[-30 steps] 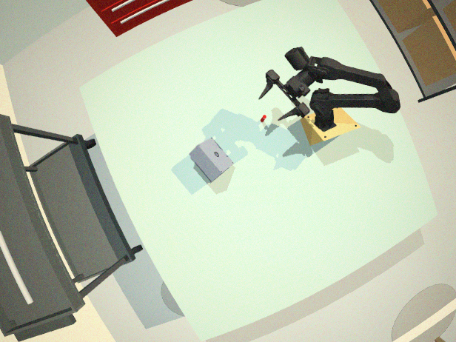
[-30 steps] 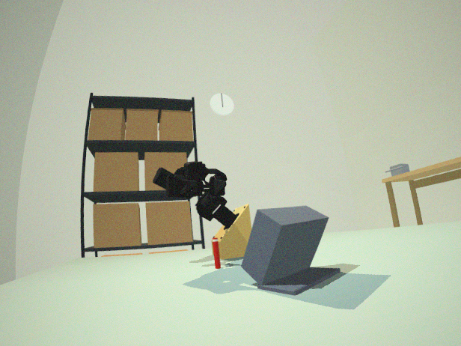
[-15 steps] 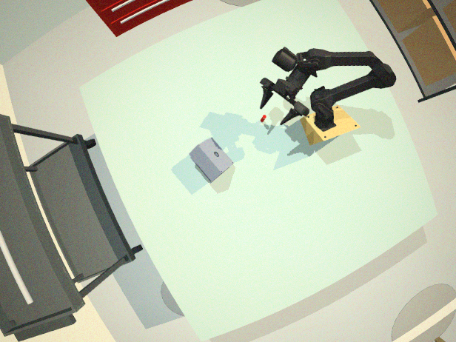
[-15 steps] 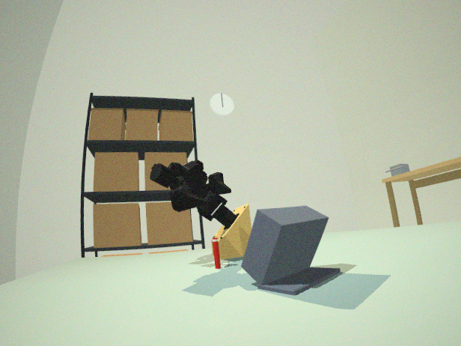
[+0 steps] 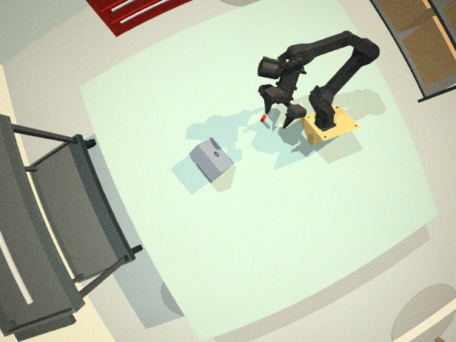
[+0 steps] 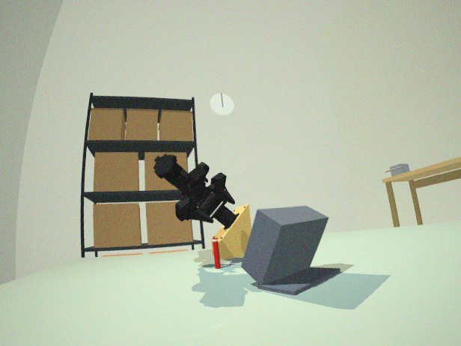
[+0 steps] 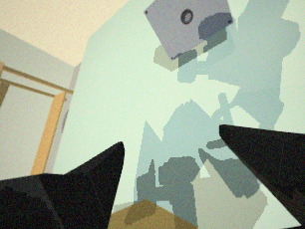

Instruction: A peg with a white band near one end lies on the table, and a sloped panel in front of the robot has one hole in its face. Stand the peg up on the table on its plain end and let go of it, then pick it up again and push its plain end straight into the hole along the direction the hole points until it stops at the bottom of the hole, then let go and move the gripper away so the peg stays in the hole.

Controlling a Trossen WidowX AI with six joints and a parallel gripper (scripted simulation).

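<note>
The red peg is 90 mm below my gripper tip, 40 mm to the right of it and 10 mm ahead of it. From my gripper tip the other things lie so: grey sloped panel: 250 mm ahead, 80 mm below, 20 mm to the left.
</note>
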